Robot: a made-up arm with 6 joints.
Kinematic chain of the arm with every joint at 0, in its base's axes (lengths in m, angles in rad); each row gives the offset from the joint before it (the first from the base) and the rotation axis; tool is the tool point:
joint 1: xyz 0 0 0.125 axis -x
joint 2: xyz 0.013 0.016 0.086 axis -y
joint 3: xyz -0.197 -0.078 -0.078 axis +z
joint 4: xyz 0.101 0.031 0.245 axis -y
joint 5: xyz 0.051 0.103 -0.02 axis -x
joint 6: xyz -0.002 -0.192 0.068 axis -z
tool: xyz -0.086 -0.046 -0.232
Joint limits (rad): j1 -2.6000..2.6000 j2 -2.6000..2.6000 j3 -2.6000..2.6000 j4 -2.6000..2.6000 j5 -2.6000..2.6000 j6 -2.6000..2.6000
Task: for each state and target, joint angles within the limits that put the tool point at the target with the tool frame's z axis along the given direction. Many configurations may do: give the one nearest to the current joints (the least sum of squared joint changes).
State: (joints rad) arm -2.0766 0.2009 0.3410 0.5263 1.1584 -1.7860
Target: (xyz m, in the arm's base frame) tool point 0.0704 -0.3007 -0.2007 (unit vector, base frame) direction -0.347 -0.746 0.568
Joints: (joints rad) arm -2.3063 -0.0242 0.3675 -0.0216 1.4064 -2.1027
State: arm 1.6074 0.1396 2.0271 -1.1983 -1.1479 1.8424
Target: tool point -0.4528 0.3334 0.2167 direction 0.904 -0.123 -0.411
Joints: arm 1.9310 0.0427 1.9878 -1.9114 -1.5443 1.5116
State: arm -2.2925 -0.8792 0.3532 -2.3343 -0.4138 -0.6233
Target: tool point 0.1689 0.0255 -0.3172 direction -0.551 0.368 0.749
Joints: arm -2.6000 -1.3688 -0.3909 -2.4182 0.3402 -0.8426
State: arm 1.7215 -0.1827 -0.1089 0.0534 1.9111 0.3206
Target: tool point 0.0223 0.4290 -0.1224 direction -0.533 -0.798 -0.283
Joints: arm 1.8328 -0.3922 0.2031 -0.1457 2.6000 0.9803
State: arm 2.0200 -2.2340 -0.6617 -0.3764 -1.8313 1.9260
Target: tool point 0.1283 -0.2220 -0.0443 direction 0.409 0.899 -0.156
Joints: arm 2.1773 -2.5930 -0.3176 -0.9004 -2.4869 0.7009
